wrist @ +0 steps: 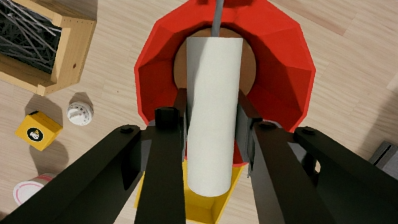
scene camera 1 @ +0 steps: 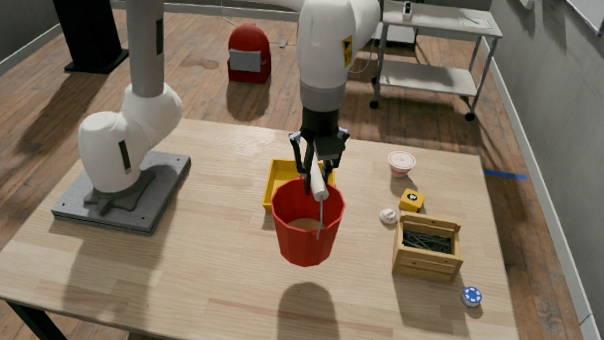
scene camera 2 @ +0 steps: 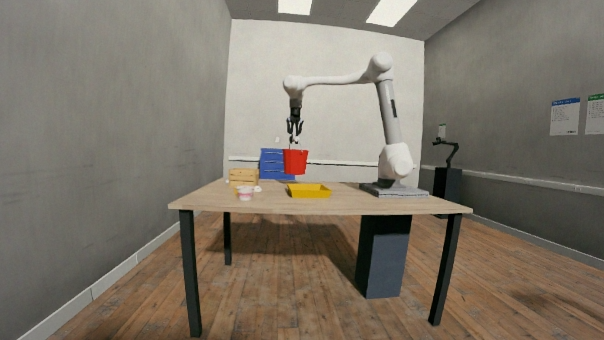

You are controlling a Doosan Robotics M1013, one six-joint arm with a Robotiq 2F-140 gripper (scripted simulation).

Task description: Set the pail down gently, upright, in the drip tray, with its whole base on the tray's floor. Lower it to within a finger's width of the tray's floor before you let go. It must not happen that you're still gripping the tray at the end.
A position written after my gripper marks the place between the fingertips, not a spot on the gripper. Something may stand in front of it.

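Observation:
My gripper [scene camera 1: 315,190] is in the picture, and you get it in the wrist view too [wrist: 209,103]. As for the things, there's a yellow drip tray [scene camera 1: 281,170], and there's a red pail [scene camera 1: 296,215] as well.

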